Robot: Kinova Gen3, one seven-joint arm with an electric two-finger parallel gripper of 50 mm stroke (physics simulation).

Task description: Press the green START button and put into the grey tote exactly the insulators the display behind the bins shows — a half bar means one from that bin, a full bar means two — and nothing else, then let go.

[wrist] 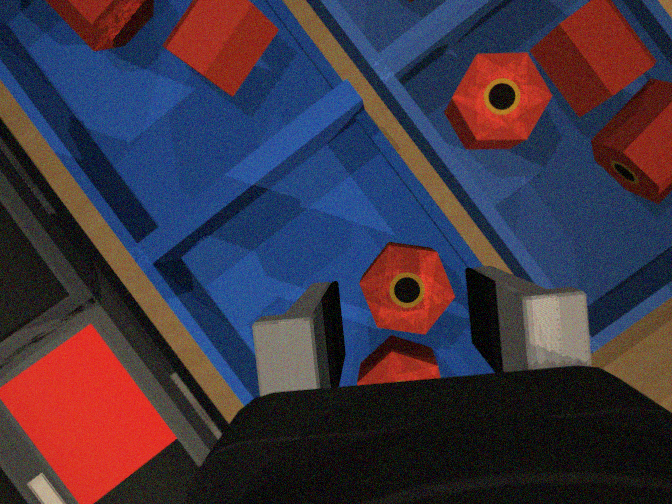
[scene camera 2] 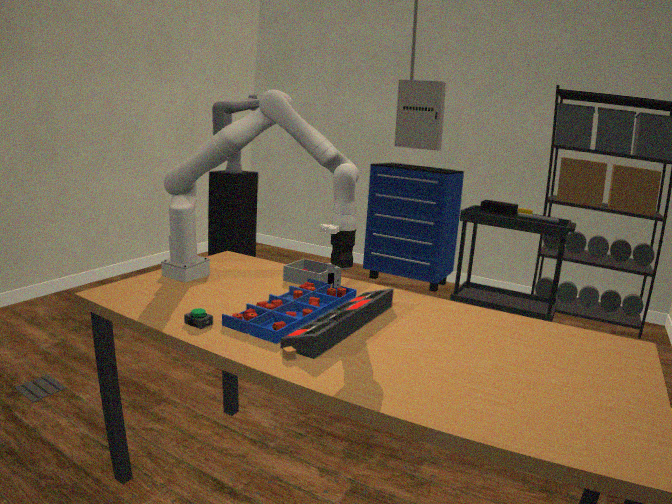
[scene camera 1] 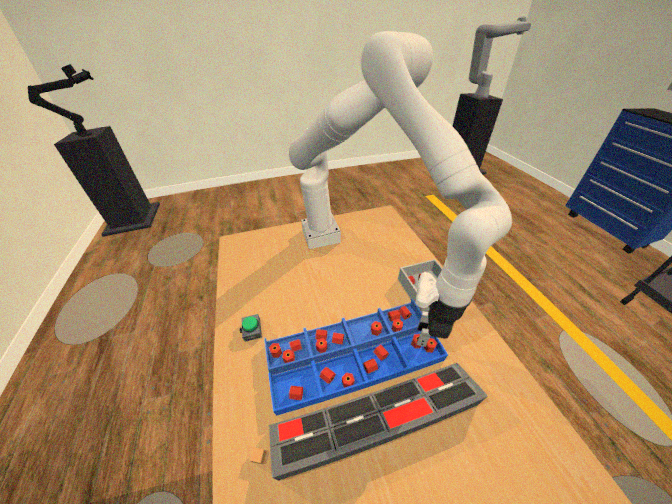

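Observation:
My gripper is open, low in the right-end compartment of the blue bin tray, in the row nearest the display. In the wrist view its fingers straddle an upright red hexagonal insulator with a gap on each side. A second insulator lies just under the gripper body. The display shows a half bar, a full bar and a half bar. The grey tote behind the tray holds something red. The green button sits left of the tray.
Several red insulators lie in the other compartments. A small tan block sits by the display's left end. The arm's base stands at the far table edge. A blue cabinet and shelves stand off the table.

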